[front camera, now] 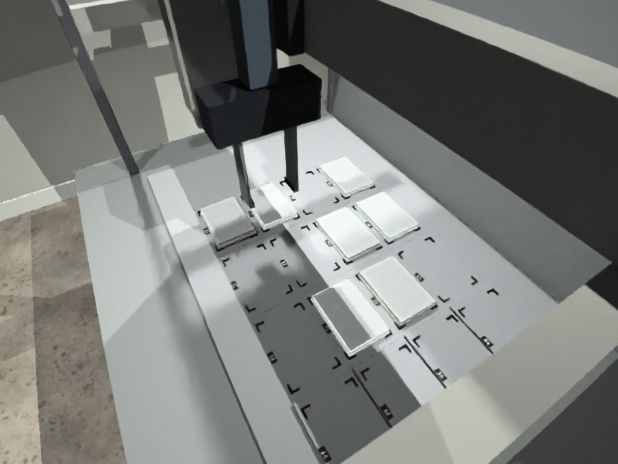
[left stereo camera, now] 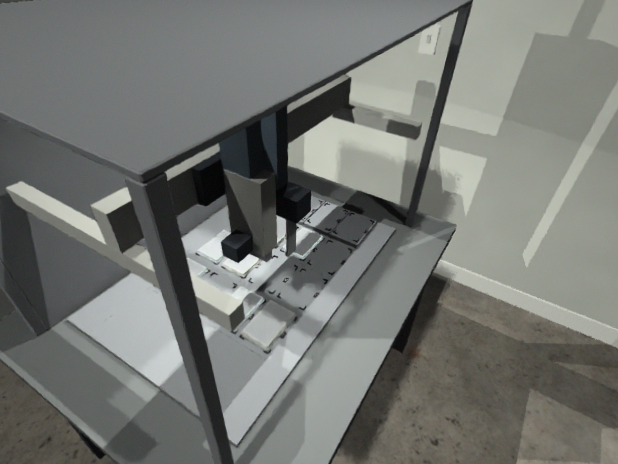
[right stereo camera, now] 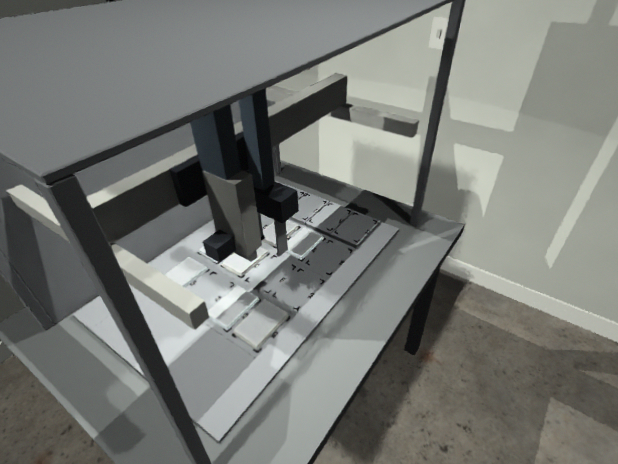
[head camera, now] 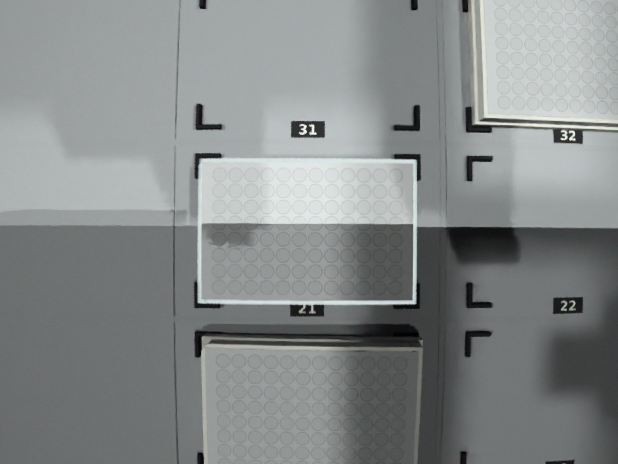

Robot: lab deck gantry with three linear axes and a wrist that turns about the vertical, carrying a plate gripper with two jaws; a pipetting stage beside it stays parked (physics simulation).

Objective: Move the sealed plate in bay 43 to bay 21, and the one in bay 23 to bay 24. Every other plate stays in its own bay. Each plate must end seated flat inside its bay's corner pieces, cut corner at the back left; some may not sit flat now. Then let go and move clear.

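Frame: origin at the robot's base, x ahead, y left, z up, level; metres.
Where they show: gripper, fingertip midpoint: (front camera: 270,193) (left stereo camera: 277,246) (right stereo camera: 270,246); robot's base at its link origin: (front camera: 199,213) (left stereo camera: 267,352) (right stereo camera: 257,351).
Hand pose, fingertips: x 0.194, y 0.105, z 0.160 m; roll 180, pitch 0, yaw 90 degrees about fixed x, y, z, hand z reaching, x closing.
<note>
Things, the pixels of their top centre, and the offset from my fingertips. "spot": a spot on its surface instead.
- pale-edged sealed plate at its top centre: (head camera: 307,231) (front camera: 268,202) (left stereo camera: 237,306) (right stereo camera: 232,304) dx -0.130, dy +0.045, dz -0.146 m
- Bay 24 at a spot on its surface: (front camera: 387,382) spot: dx +0.329, dy +0.027, dz -0.146 m
- Bay 43 at a spot on its surface: (front camera: 437,270) spot: dx +0.204, dy +0.257, dz -0.160 m
- bay 11 at a spot on its surface: (head camera: 310,400) (front camera: 230,216) spot: dx -0.128, dy -0.050, dz -0.143 m
- bay 32 at a spot on its surface: (head camera: 555,60) (front camera: 341,226) spot: dx +0.018, dy +0.148, dz -0.146 m
- bay 33 at a spot on its surface: (front camera: 397,290) spot: dx +0.206, dy +0.148, dz -0.146 m
- bay 41 at a spot on its surface: (front camera: 345,175) spot: dx -0.124, dy +0.256, dz -0.146 m
- bay 42 at a spot on its surface: (front camera: 386,215) spot: dx +0.040, dy +0.255, dz -0.146 m
My gripper (front camera: 272,198) is open and empty, its two jaws hanging clear above the deck. One jaw also shows in both stereo views. A pale-edged sealed plate (front camera: 274,205) (head camera: 307,200) (right stereo camera: 234,309) lies in bay 21, apparently flat inside its corner pieces and square to them. Another sealed plate (front camera: 350,317) (left stereo camera: 302,243) (right stereo camera: 306,245) lies in bay 23 and looks flat. Bay 24 (front camera: 387,382) is empty; its near part is hidden by the front beam. Bay 43 (front camera: 437,270) is empty. Cut corners cannot be made out.
Cream plates stand in bay 11 (front camera: 227,220) (head camera: 310,400), bay 32 (front camera: 347,232) (head camera: 555,60) and bay 33 (front camera: 397,290). White plates lie in bay 41 (front camera: 345,175) and bay 42 (front camera: 386,215). The pipetting stage (left stereo camera: 252,215) (right stereo camera: 235,215) stands beside the gripper.
</note>
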